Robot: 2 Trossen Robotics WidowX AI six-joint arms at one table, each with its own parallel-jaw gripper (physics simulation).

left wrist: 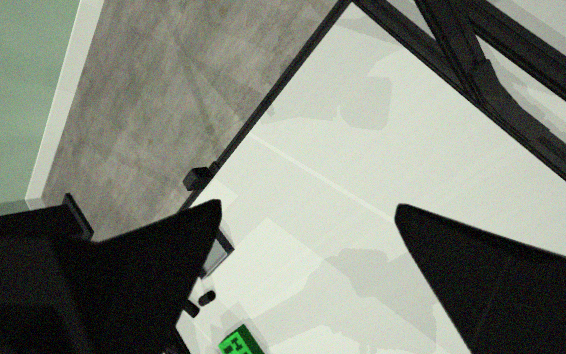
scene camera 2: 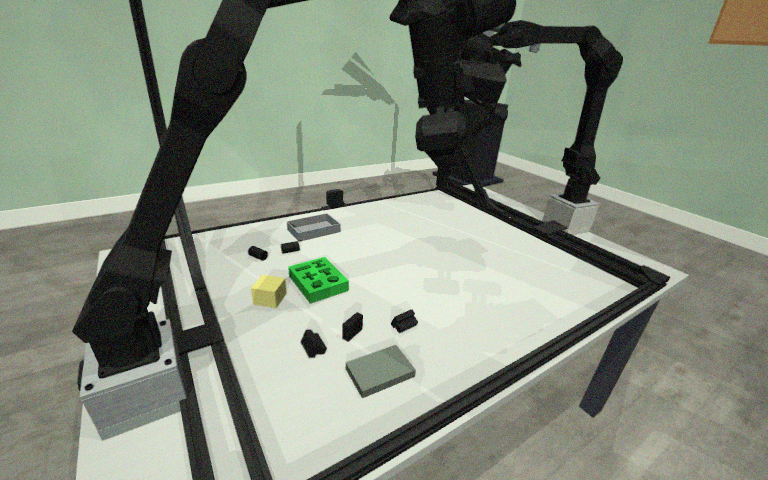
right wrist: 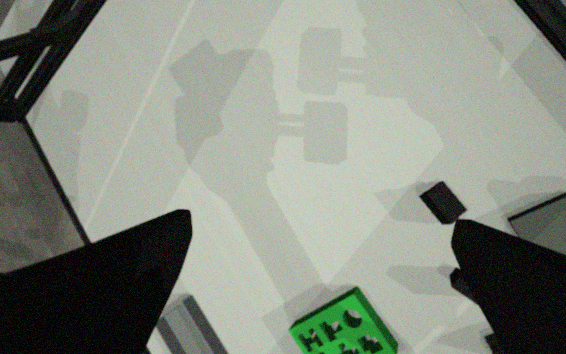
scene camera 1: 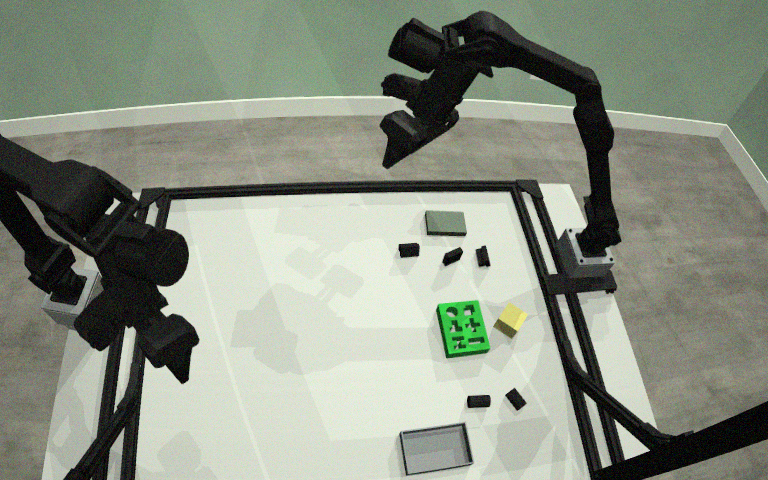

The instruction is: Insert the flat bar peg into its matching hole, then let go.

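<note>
The flat bar peg, a small black slab (scene camera 1: 452,256) (scene camera 2: 352,326), stands on its edge between two other black pegs. In the right wrist view the bar peg (right wrist: 459,281) is partly hidden by a finger. The green hole block (scene camera 1: 463,352) (scene camera 2: 328,292) (left wrist: 255,341) (right wrist: 385,327) lies flat; its straight bar slot (scene camera 1: 476,340) (scene camera 2: 303,267) is empty, at a corner. My left gripper (scene camera 1: 184,373) (left wrist: 307,209) is open and empty, high at the left of scene camera 1. My right gripper (scene camera 1: 387,161) (right wrist: 321,227) is open and empty, raised above the table's back part.
Black pegs (scene camera 1: 408,249) (scene camera 1: 483,255) flank the bar; two more (scene camera 1: 478,401) (scene camera 1: 515,399) lie near a grey tray (scene camera 1: 401,452) (scene camera 2: 314,232). A yellow block (scene camera 1: 510,319) (scene camera 2: 268,290) is beside the green block. A grey-green slab (scene camera 1: 445,223) (scene camera 2: 380,370) lies behind the pegs. Black rails edge the table.
</note>
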